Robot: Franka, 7 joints.
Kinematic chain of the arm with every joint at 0, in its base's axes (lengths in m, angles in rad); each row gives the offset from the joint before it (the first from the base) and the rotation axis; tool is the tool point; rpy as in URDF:
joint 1: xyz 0 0 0.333 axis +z
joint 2: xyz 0 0 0 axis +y
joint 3: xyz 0 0 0.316 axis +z
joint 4: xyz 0.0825 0 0 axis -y
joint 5: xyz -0.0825 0 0.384 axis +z
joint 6: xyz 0 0 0 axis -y
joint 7: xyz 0.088 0 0 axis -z
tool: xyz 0 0 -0.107 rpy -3.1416 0 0
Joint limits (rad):
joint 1: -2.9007..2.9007
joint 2: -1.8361..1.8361
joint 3: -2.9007..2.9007
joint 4: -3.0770..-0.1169
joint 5: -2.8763..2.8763
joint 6: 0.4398..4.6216
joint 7: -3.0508..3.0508
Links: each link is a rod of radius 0.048 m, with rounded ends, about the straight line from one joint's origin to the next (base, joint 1, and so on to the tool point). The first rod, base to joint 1, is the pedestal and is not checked.
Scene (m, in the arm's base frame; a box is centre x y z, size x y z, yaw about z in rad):
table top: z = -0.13
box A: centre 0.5 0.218 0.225 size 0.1 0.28 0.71 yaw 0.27
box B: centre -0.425 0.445 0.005 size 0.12 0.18 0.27 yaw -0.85
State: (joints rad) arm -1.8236 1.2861 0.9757 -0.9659 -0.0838 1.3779 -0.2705
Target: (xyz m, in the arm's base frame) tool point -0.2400 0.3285 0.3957
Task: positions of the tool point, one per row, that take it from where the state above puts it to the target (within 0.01 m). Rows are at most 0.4 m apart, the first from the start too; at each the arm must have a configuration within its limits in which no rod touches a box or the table.
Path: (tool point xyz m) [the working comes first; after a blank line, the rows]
Joints at the target: -0.2736 0.1617 2.4121 -2.2374 0.2427 1.3522 -0.2705
Straight joint move there: touches box A.

1: 0.4491 -0.5099 0.4455
2: 0.5518 -0.2120 0.6212
3: 0.4845 0.1267 0.7099
4: 0.3441 0.3369 0.6604
5: 0.1335 0.4468 0.5869
6: -0.0825 0.4373 0.4952
7: -0.2400 0.3285 0.3957

